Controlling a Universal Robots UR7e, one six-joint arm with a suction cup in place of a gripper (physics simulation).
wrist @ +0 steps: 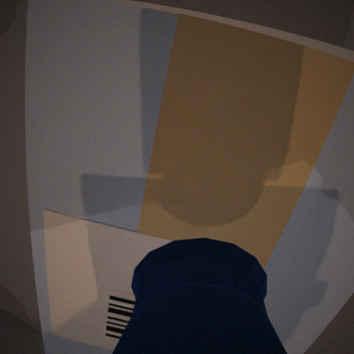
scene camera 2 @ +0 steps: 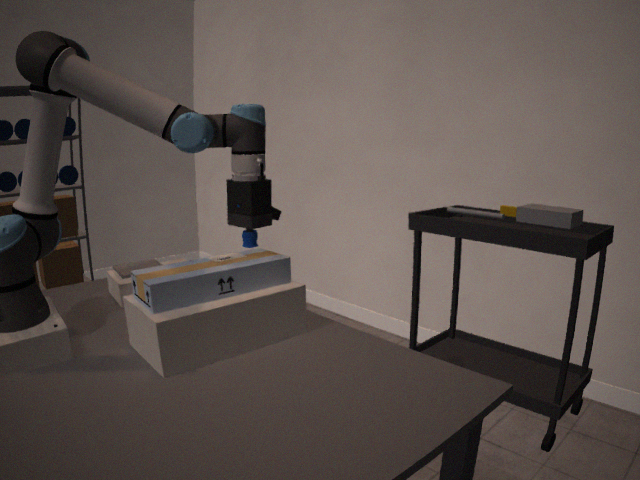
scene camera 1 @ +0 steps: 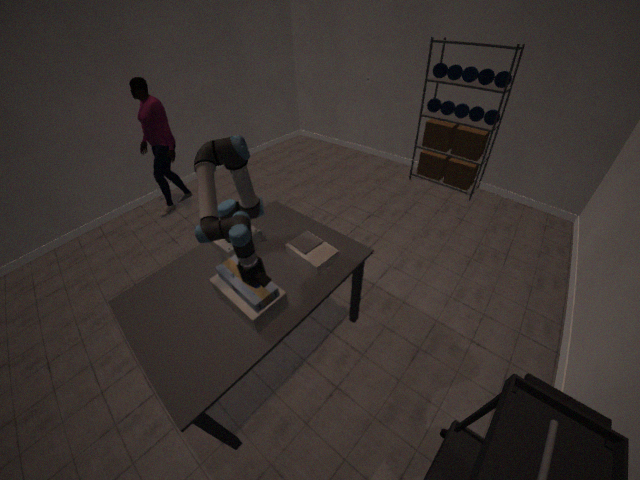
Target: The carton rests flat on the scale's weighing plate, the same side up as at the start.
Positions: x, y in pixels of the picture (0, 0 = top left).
Labels:
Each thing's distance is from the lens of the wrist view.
my suction cup point(wrist: 200, 288): 0.06 m
carton point(wrist: 139, 129): 0.08 m

